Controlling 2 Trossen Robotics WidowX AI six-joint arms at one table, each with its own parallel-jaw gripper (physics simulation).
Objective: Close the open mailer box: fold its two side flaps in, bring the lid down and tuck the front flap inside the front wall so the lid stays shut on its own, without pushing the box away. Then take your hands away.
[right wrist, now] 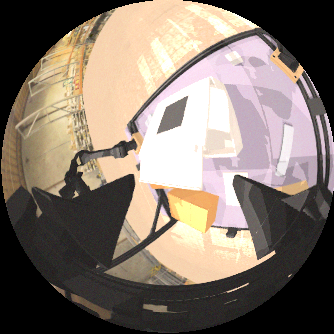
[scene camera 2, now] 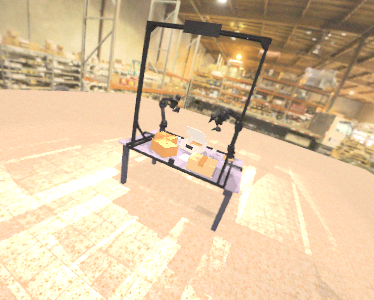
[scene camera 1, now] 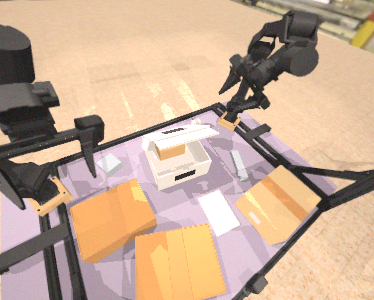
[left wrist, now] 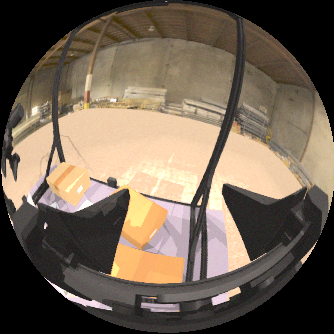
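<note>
The white mailer box stands open at the back middle of the table in scene camera 1. Its lid is raised and tilted above the opening. An orange-brown block shows inside, under the lid. The state of the side flaps and front flap is hard to tell. My left gripper is open and empty, well left of the mailer box. My right gripper is open and empty, raised to the right of the box and apart from it.
Two orange cartons stand at the front left and front middle, a taped carton at the right. A white sheet, a grey-white bar and a small pale block lie around the mailer box. Black frame rails edge the table.
</note>
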